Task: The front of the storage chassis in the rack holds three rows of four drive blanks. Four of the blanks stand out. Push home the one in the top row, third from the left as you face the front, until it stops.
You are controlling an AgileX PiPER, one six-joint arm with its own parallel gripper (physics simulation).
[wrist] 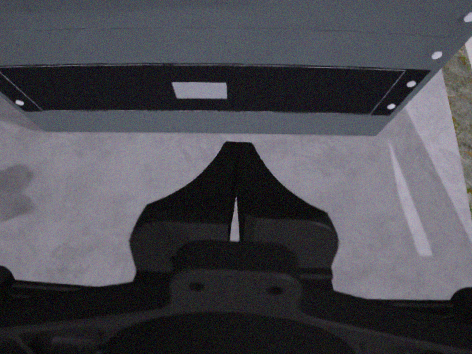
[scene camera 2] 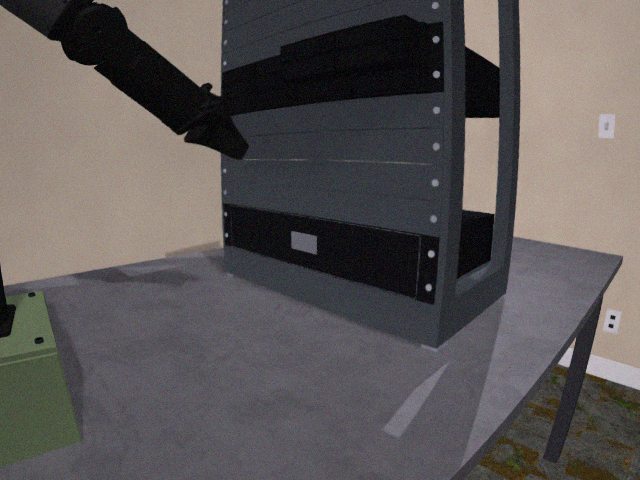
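Observation:
The storage chassis (scene camera 2: 361, 64) is the black unit in the upper part of the rack (scene camera 2: 450, 170) in the scene view. Its front is very dark; some blanks stand out along its upper middle and right, but single blanks and rows cannot be told apart. The chassis does not show in the wrist view. My gripper (scene camera 2: 242, 153) (wrist: 238, 160) is shut, its fingertips together with nothing between them. In the scene view it points down and to the right, lower than the chassis, in front of the rack's left part. Any gap to the grey panels there cannot be judged.
A black unit with a pale label (scene camera 2: 303, 242) (wrist: 200, 90) sits low in the rack, above the grey table (scene camera 2: 232, 361) (wrist: 100, 165). Grey filler panels (scene camera 2: 336, 180) (wrist: 225, 45) lie above it. A green block (scene camera 2: 36, 403) stands at the left.

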